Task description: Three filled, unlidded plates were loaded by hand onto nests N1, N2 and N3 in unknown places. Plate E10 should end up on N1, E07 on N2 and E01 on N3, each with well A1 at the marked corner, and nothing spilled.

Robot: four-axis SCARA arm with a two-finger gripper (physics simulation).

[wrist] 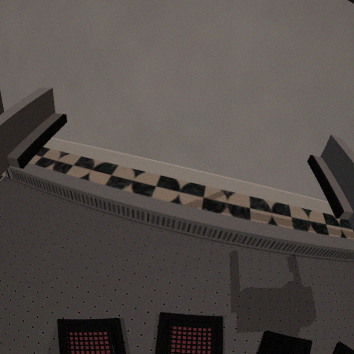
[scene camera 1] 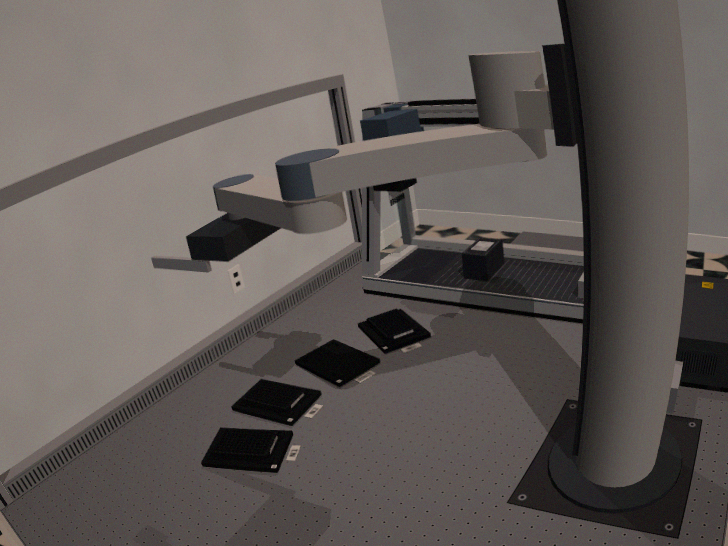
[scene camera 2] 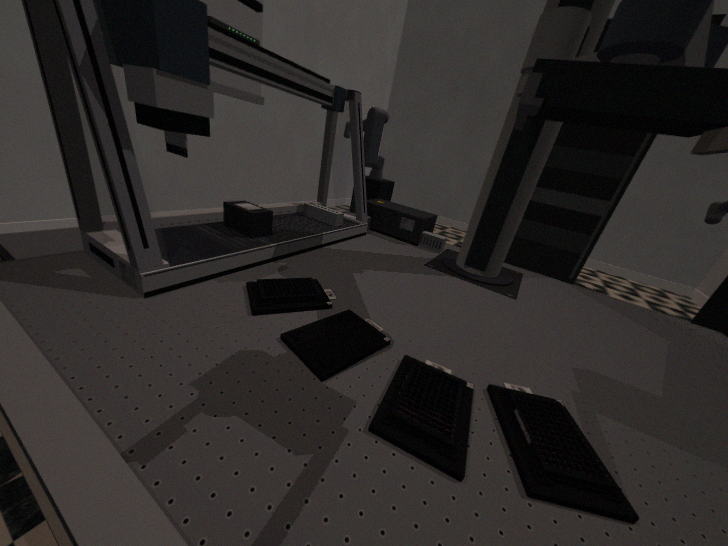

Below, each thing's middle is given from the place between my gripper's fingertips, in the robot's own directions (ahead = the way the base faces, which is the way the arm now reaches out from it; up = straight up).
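Counted from my hand, the plate E10 (scene camera 2: 427, 406) is 8 cm to the right, 5 cm behind and 37 cm below. I find the nest N1 (scene camera 1: 282, 446) a good way behind my hand, slightly to the left of it and well below it.
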